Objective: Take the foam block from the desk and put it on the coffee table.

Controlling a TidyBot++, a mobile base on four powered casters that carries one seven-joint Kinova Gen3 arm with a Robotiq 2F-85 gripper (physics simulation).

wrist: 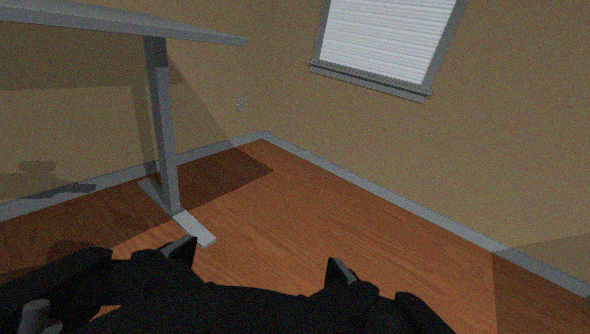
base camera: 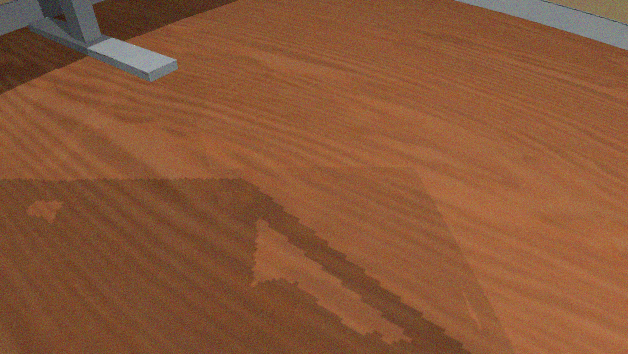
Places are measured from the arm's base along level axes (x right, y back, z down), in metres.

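Pixels of known places: gripper, between the fingertips: (wrist: 261,262).
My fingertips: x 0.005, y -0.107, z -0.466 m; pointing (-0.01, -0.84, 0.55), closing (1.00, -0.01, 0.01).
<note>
Behind a point stands the place of what it marks.
Part of a grey desk (wrist: 200,34) @[x -0.288, y -0.767, z -0.547 m] shows at the upper left of the wrist view, seen from about the height of its top. Its leg post (wrist: 164,125) @[x -0.546, y -0.992, z -0.139 m] stands on a flat foot (wrist: 196,229) (base camera: 137,56), which also shows at the upper left of the base camera view. My gripper (wrist: 261,262) @[x 0.005, y -0.107, z -0.466 m] is open, with its two fingertips wide apart and floor showing between them. It is to the right of and nearer than the desk leg, touching nothing. The foam block and the coffee table do not show in either view.
A wall with a blind-covered window (wrist: 385,40) @[x 0.526, y -1.730, z -0.659 m] stands ahead and to the right. A grey baseboard (wrist: 380,190) @[x 0.801, y -1.533, z 0.343 m] (base camera: 560,20) @[x 1.064, y -1.354, z 0.364 m] runs along it to a room corner. A wall outlet (wrist: 240,103) @[x -0.433, y -1.988, z -0.004 m] is near the corner. Shadows lie across the wood floor (base camera: 350,110) @[x 0.118, y -0.672, z 0.397 m].
</note>
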